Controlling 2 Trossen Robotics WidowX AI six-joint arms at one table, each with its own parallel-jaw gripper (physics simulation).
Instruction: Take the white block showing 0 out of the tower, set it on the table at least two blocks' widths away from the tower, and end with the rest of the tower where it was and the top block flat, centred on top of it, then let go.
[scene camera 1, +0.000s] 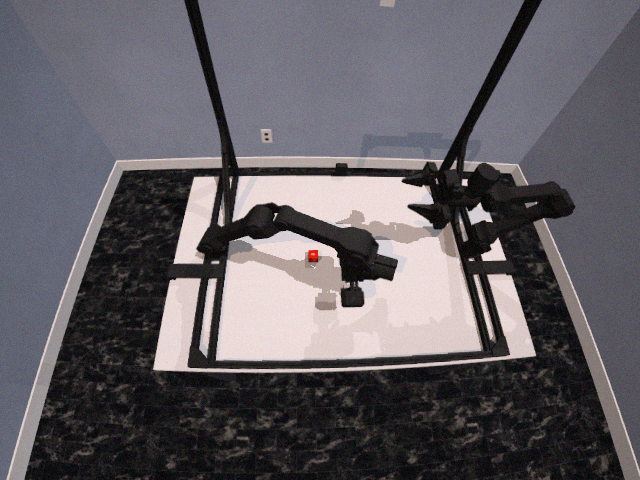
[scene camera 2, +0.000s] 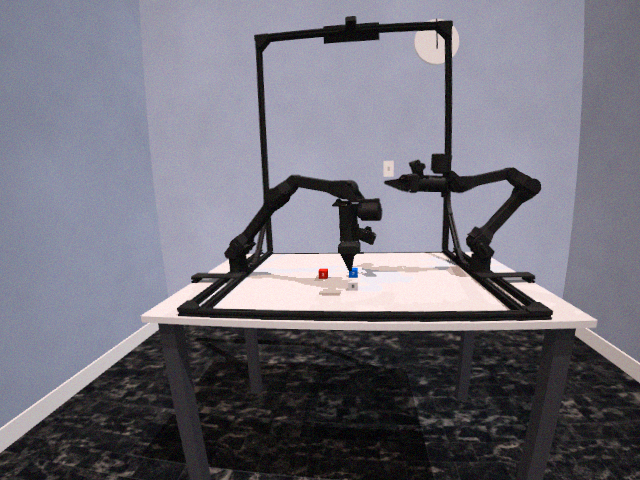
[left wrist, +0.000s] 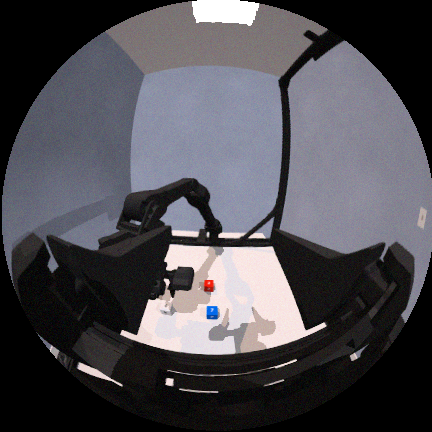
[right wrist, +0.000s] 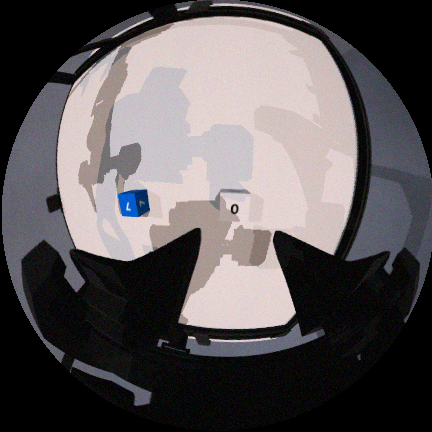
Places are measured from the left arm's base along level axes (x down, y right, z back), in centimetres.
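Pixels of known places: left gripper, fingertip midpoint: (scene camera 1: 404, 192) (scene camera 2: 385, 182) (left wrist: 222, 232); right gripper, fingertip midpoint: (scene camera 1: 347, 284) (scene camera 2: 350, 267) (left wrist: 162, 295) (right wrist: 237, 234); left arm's base, origin of the base link: (scene camera 1: 470, 250) (scene camera 2: 480, 270); right arm's base, origin of the base link: (scene camera 1: 215, 251) (scene camera 2: 238, 271) (left wrist: 213, 240) (right wrist: 180, 331).
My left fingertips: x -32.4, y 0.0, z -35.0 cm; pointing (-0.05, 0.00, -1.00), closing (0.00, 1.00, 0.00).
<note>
For each thing: its middle in the pictures, then the offset to it from my left fingertips. "*": a spot on its surface instead. Level surfaces: height alone.
- red block, body centre: (scene camera 1: 313, 256) (scene camera 2: 323, 273) (left wrist: 208, 285) dx +32.9, dy -1.5, dz -22.9 cm
- white table, its level: dx +34.3 cm
- black frame, surface spot: (scene camera 2: 361, 314) * dx +32.4, dy -37.9, dz -9.4 cm
The white block showing 0 (scene camera 2: 352, 286) (left wrist: 166, 307) (right wrist: 235, 207) stands on the table, nearer the front than the other blocks in scene camera 2. The blue block showing 7 (scene camera 2: 353, 272) (left wrist: 212, 312) (right wrist: 132, 204) stands behind it. The red block (scene camera 1: 312, 255) (scene camera 2: 323, 273) (left wrist: 209, 285) stands to the left of the blue one in scene camera 2. The three blocks are apart, none stacked on another. My right gripper (scene camera 2: 349, 269) (right wrist: 237, 234) is partly open and empty, pointing down above the white block. My left gripper (scene camera 1: 406, 193) (scene camera 2: 386, 182) is wide open and empty, high at the right.
The white table (scene camera 1: 268, 330) (scene camera 2: 413, 299) carries a black frame (scene camera 1: 336, 360) (scene camera 2: 361, 314) along its edges, with tall posts at both sides. The right arm (scene camera 1: 315, 227) (scene camera 2: 320, 184) reaches over the table from the left and hides the white and blue blocks in scene camera 1.
</note>
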